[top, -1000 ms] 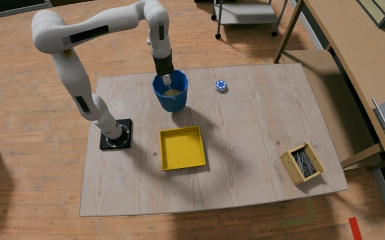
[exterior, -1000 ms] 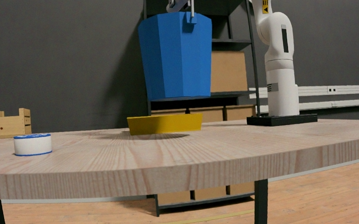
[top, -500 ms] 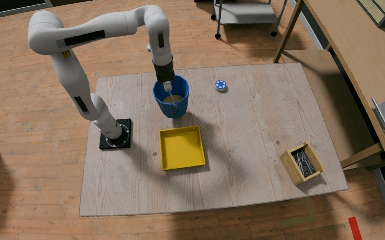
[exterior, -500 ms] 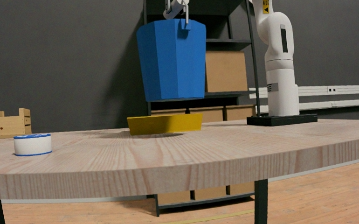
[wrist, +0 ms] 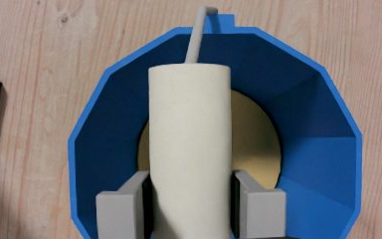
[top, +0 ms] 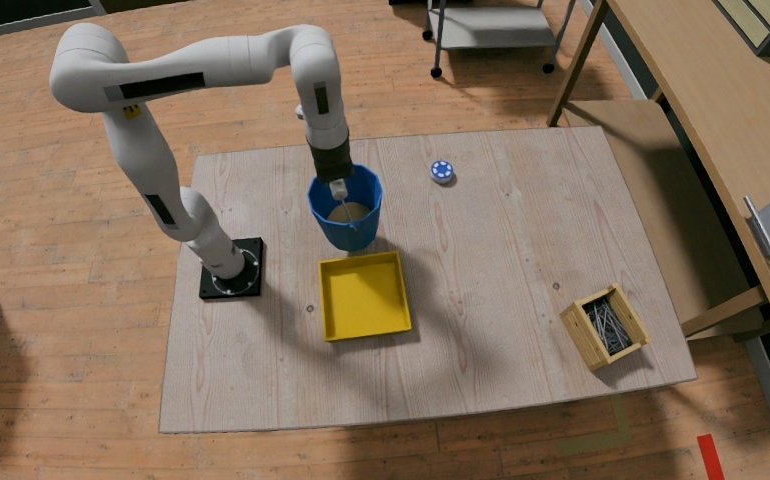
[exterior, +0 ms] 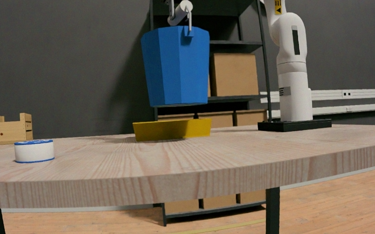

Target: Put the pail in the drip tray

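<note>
Now: the blue pail 100 mm below my hand and 10 mm ahead of it. From my hand the other things lie so: pail handle 30 mm below, 10 mm ahead; then yellow drip tray 320 mm below, 170 mm to the right, 30 mm ahead.
</note>
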